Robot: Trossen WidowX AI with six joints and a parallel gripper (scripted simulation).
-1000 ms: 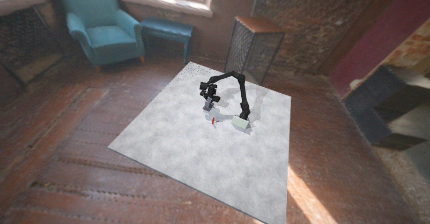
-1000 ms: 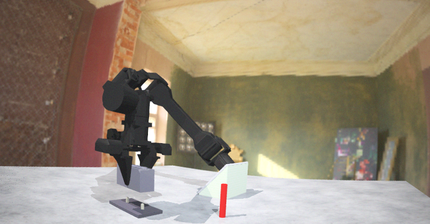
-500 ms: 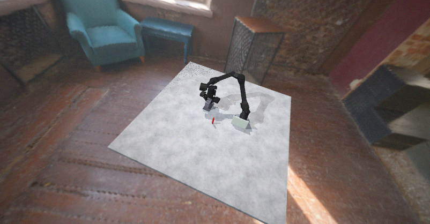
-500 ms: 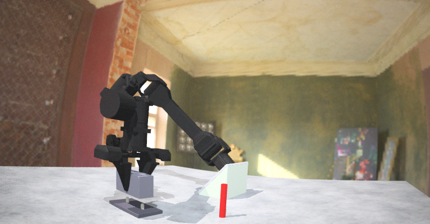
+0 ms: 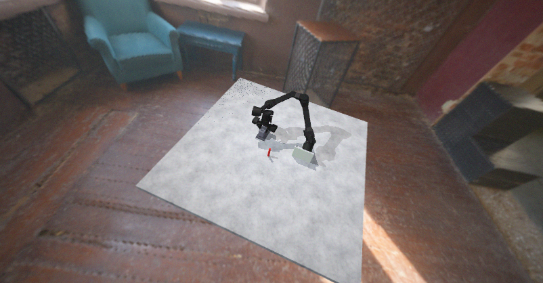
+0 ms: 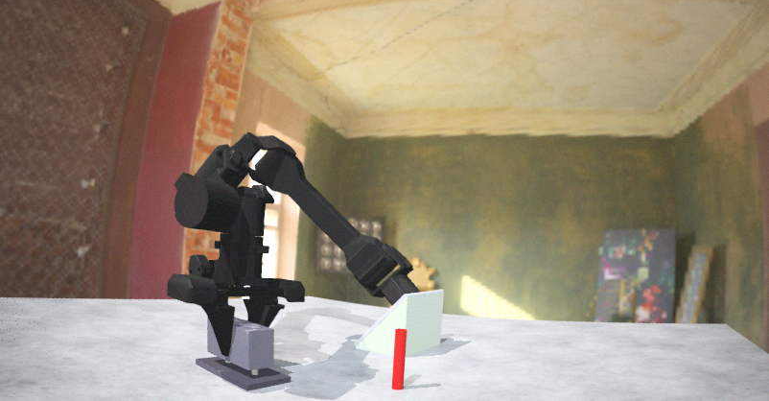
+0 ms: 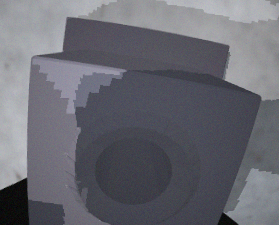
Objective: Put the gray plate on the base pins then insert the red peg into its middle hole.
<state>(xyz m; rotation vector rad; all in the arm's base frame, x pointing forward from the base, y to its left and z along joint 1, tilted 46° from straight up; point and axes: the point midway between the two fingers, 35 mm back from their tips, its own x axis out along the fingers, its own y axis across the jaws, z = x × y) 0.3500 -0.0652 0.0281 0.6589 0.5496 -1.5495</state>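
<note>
The dark base lies 2 cm below my gripper tip. Also, from my gripper tip: red peg: 17 cm to the left, 11 cm behind, 1 cm above; then gray plate: 3 cm above.
</note>
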